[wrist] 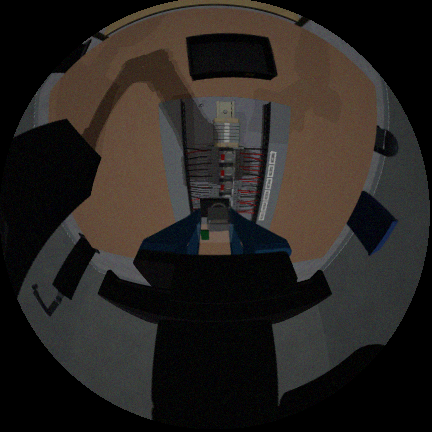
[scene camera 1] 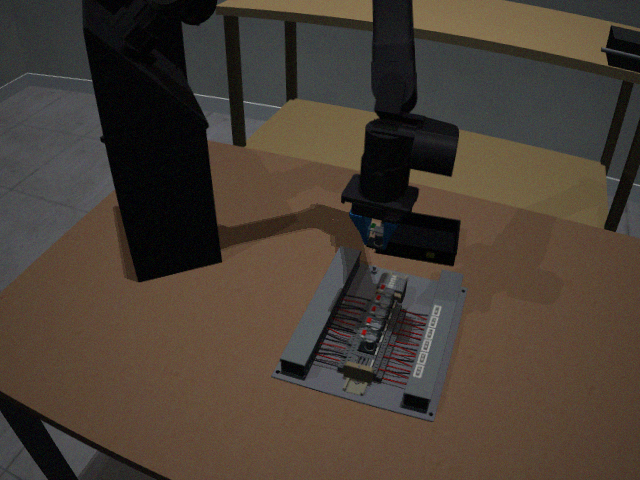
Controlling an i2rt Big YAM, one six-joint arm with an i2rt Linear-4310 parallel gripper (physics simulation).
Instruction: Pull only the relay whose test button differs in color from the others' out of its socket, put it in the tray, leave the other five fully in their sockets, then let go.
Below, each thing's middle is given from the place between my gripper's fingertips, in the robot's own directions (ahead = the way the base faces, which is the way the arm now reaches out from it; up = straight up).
Scene:
Now: hand 18 cm above the grey panel [scene camera 1: 387,395] and 2 cm short of it.

